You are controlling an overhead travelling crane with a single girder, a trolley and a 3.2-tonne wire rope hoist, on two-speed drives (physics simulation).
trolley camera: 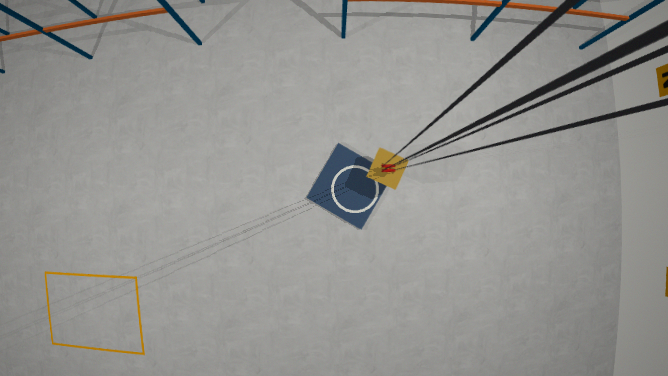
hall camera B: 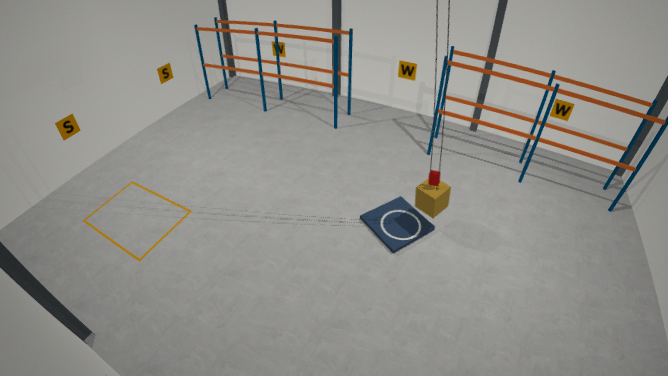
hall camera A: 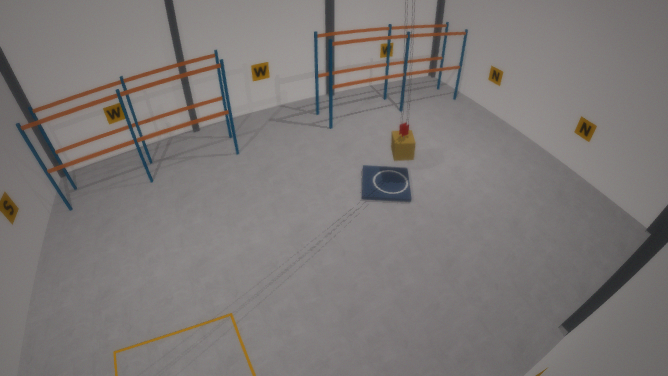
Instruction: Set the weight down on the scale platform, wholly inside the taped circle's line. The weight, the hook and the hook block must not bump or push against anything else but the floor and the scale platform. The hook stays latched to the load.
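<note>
The yellow weight (hall camera A: 403,146) (hall camera B: 432,199) (trolley camera: 394,176) hangs in the air under the red hook block (hall camera A: 404,129) (hall camera B: 434,178) (trolley camera: 388,168). The hook itself is too small to make out; the weight hangs from it, so my gripper is shut on the weight. The blue scale platform (hall camera A: 371,195) (hall camera B: 394,247) (trolley camera: 325,187) lies on the floor. Its white taped circle (hall camera A: 390,193) (hall camera B: 401,239) (trolley camera: 355,212) lies toward one side. In the trolley view the weight overlaps the platform's upper right edge and mostly lies outside the circle. The weight's shadow falls partly inside the circle.
Racks with blue posts and orange beams stand along the W wall; one rack (hall camera A: 330,107) (hall camera B: 539,135) is nearer the weight, the other (hall camera A: 134,135) (hall camera B: 261,70) farther. A yellow outlined rectangle (hall camera A: 172,333) (hall camera B: 165,197) (trolley camera: 90,274) is marked on the floor.
</note>
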